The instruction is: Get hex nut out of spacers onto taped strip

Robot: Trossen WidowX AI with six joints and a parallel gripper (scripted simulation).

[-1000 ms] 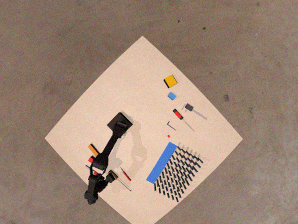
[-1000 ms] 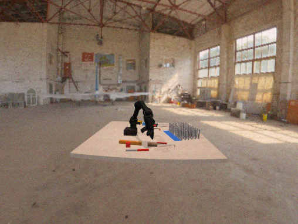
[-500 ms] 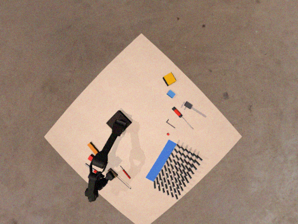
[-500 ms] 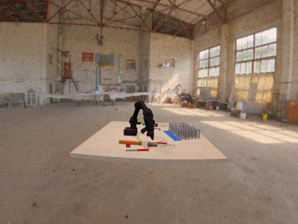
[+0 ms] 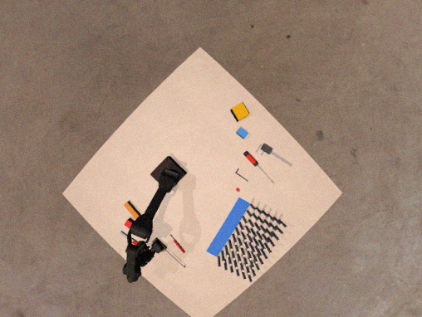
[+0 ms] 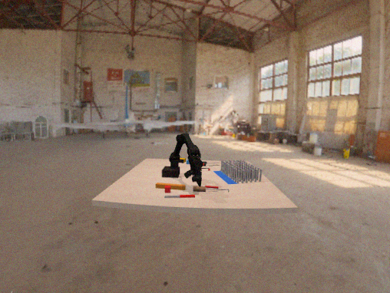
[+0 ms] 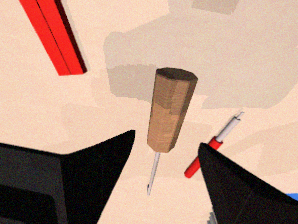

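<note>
Right now my gripper tip is 380 mm to the right of the blue taped strip, 190 mm short of it and 50 mm above it. From my gripper tip the other things lie so: red cube 580 mm to the left, 50 mm ahead, 40 mm below; then red block 220 mm behind, 50 mm to the right, 30 mm below; then orange bar 220 mm behind, 40 mm below, 20 mm to the left.
</note>
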